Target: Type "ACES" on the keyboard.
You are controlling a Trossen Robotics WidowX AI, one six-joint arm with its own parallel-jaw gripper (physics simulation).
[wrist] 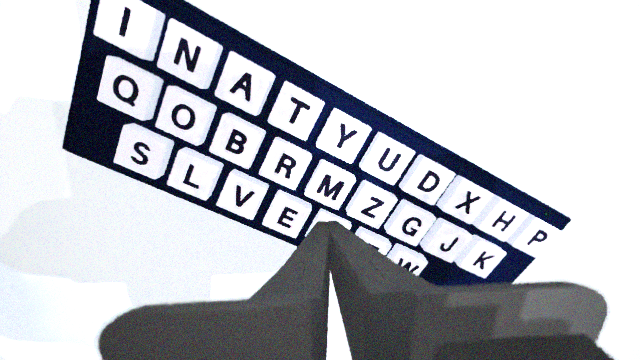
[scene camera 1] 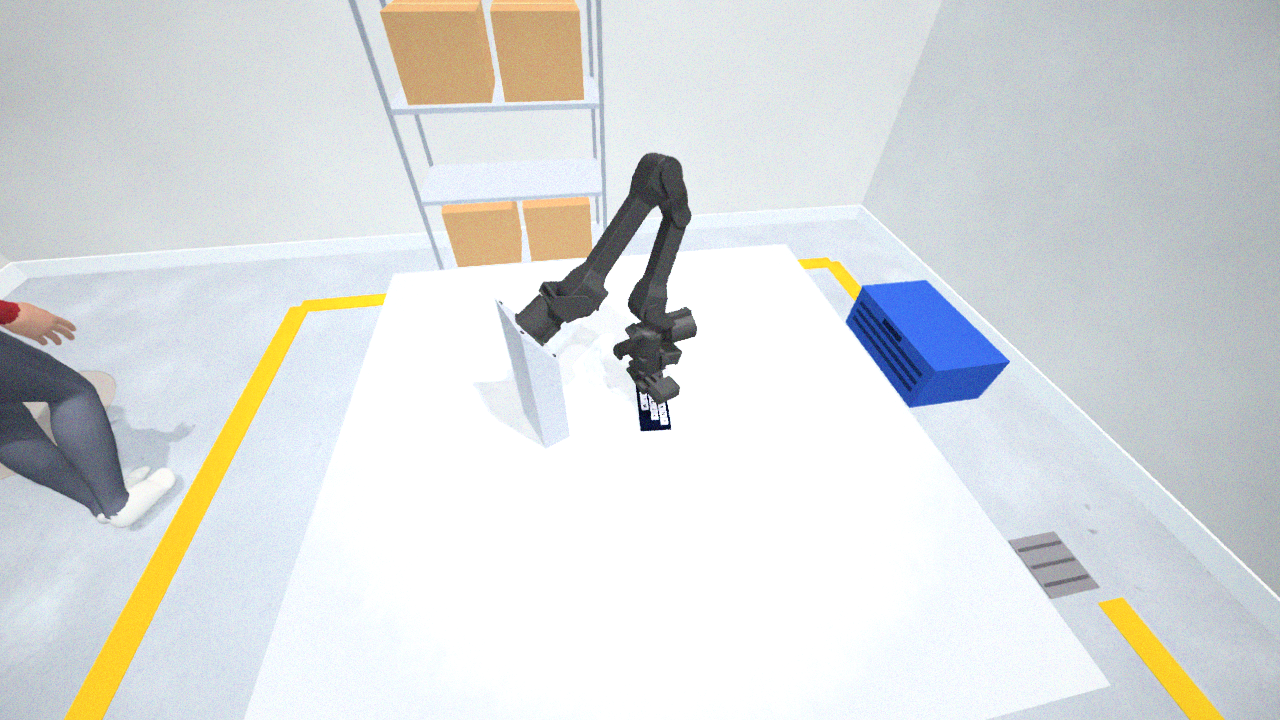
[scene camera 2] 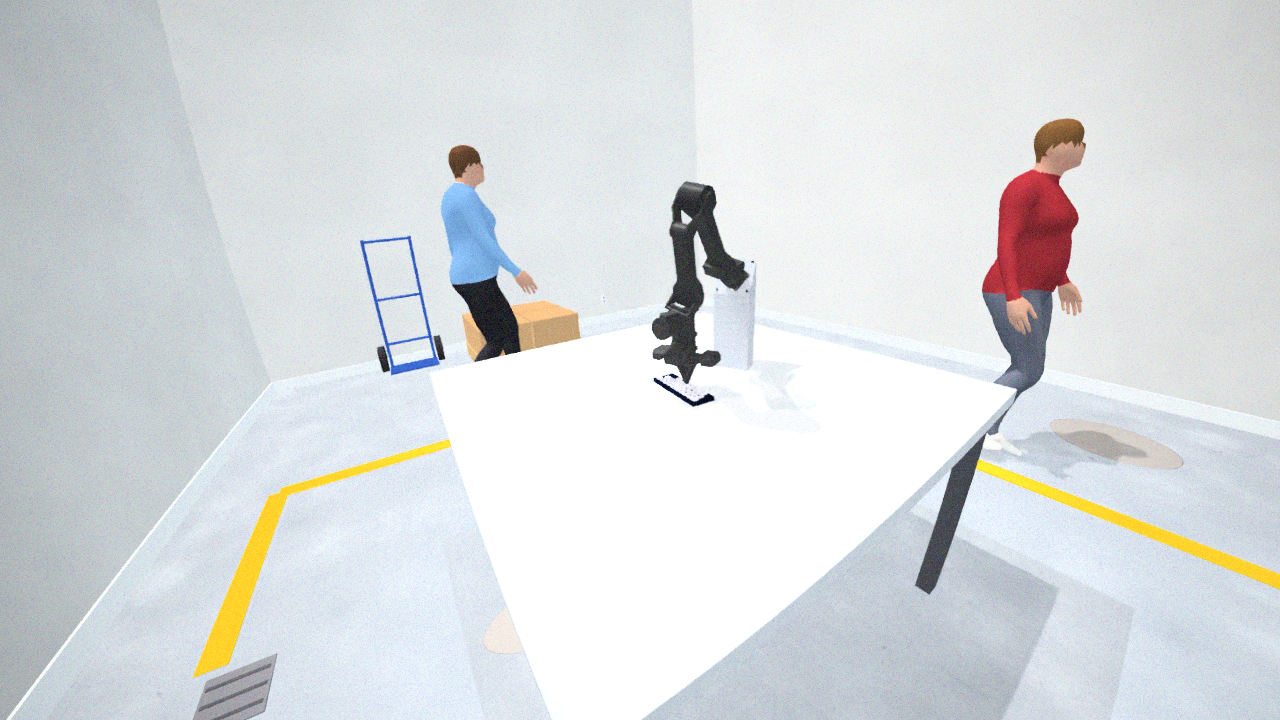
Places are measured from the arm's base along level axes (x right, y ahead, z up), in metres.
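Where they show: gripper, between the fingertips: (wrist: 326,230) (scene camera 1: 643,393) (scene camera 2: 686,383); arm's base, origin of its link: (scene camera 1: 528,330) (scene camera 2: 735,277).
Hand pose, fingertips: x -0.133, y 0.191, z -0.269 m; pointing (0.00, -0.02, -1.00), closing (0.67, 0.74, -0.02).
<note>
Each offset is from my fingertips to the top centre of the thing. Level surfaces: height alone.
A dark blue keyboard @(dz +0.002, dx -0.010, dy +0.017 m) (scene camera 1: 656,426) (scene camera 2: 700,400) (wrist: 80,132) with white letter keys lies on the white table @(dz -0.014 m) (scene camera 1: 626,555) (scene camera 2: 680,492). My gripper (scene camera 1: 657,392) (scene camera 2: 687,379) (wrist: 326,230) is shut and empty, pointing down with its tips at the keyboard. In the wrist view the tips cover most of the key @(dz +0.000, dx +0.001, dy +0.000 m) (wrist: 326,216) just right of the E key @(dz +0.002, dx -0.018, dy -0.007 m) (wrist: 286,217); its letter is hidden. Whether they touch it I cannot tell. The A key @(dz +0.002, dx -0.063, dy +0.020 m) (wrist: 244,86) is in the top row and the S key @(dz +0.002, dx -0.074, dy -0.026 m) (wrist: 142,152) starts the bottom row. The F and W keys are partly hidden.
A tall white block (scene camera 1: 541,385) (scene camera 2: 733,331) stands upright by the arm's base. Off the table are a blue cabinet (scene camera 1: 957,349), a shelf unit (scene camera 1: 510,180) with cartons, a blue hand truck (scene camera 2: 398,296) and two people (scene camera 2: 469,232) (scene camera 2: 1036,223).
</note>
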